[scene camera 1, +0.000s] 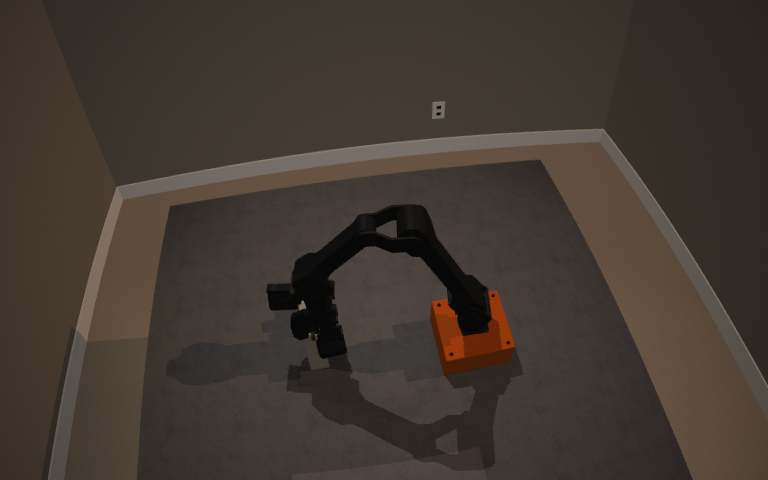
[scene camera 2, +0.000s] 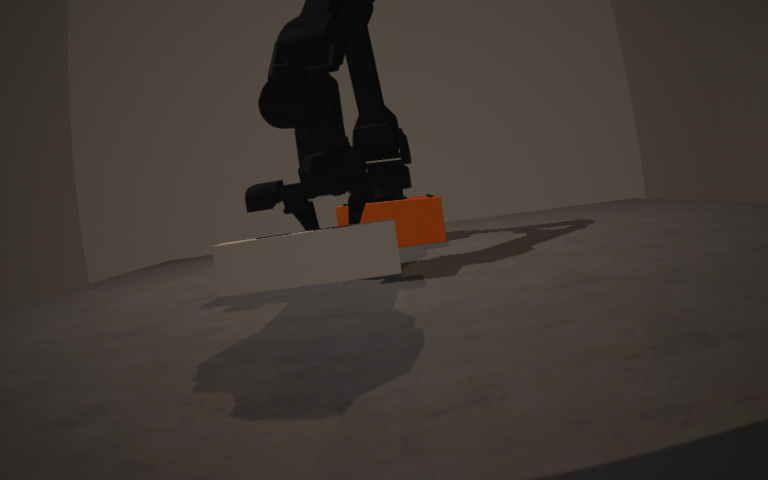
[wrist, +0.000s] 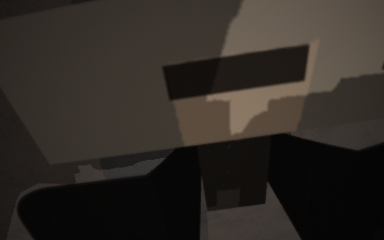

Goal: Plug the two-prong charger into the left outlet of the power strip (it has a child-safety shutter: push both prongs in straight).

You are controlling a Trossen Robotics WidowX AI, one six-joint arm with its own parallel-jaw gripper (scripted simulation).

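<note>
You'd see the gripper in the pictures, and it's in the wrist view as well. The pictures show a charger too.
</note>
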